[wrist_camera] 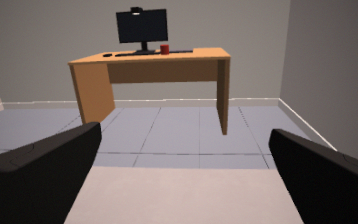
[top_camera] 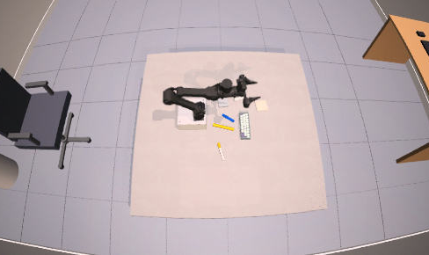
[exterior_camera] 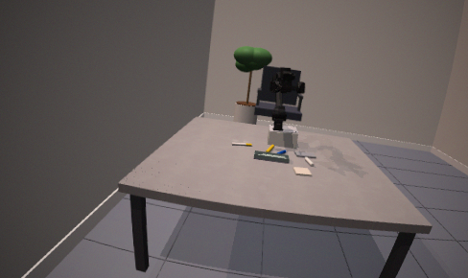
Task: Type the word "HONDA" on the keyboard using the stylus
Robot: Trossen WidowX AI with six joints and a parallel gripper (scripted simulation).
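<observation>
My gripper tip is 18 cm past the blue stylus, 5 cm to the right of it and 39 cm above it. Round my gripper tip: grey stylus tip: 20 cm behind, 7 cm to the left, 39 cm below; tan pad: 10 cm ahead, 11 cm to the left, 40 cm below; yellow bar: 19 cm behind, 3 cm to the right, 39 cm below.
</observation>
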